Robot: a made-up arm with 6 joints.
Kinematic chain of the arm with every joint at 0, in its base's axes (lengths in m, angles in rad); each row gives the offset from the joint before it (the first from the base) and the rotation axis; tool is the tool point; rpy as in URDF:
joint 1: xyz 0 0 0.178 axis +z
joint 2: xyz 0 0 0 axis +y
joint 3: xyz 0.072 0 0.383 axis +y
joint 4: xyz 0.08 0 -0.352 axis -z
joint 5: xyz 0 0 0 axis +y
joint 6: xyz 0.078 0 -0.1 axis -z
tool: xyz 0 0 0 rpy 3.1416 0 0
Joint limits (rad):
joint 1: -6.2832..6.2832
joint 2: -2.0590..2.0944
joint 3: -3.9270..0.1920
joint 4: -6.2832..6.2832
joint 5: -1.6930..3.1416
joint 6: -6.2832..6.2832
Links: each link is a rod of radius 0.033 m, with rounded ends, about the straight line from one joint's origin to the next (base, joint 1, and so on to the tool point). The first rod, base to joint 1, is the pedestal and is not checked.
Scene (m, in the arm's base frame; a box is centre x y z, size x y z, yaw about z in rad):
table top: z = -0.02
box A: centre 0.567 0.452 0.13 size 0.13 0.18 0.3 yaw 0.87
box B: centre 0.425 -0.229 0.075 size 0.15 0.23 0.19 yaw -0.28
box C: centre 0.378 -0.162 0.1 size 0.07 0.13 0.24 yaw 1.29
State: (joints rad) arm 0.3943 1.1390 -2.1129 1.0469 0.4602 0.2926
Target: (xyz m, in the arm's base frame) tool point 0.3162 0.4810 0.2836
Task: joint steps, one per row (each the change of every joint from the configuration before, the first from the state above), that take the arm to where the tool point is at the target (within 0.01 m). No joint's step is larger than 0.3 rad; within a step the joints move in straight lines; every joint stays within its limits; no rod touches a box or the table.
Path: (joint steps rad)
1: 0.0015 -0.2258 0.0306 -0.2627 0.0583 -0.1319
2: 0.0015 -0.2258 0.0306 -0.2627 0.0583 -0.1319
3: 0.0015 -0.2258 0.0307 -0.2628 0.0583 -0.1319
4: 0.0015 -0.2257 0.0306 -0.2627 0.0583 -0.1319
5: 0.1404 0.0017 0.2161 0.2542 0.0290 0.1319
6: 0.1404 0.0017 0.2162 0.2542 0.0289 0.1319
7: 0.1404 0.0017 0.2162 0.2542 0.0290 0.1319
8: 0.1404 0.0017 0.2161 0.2542 0.0289 0.1319

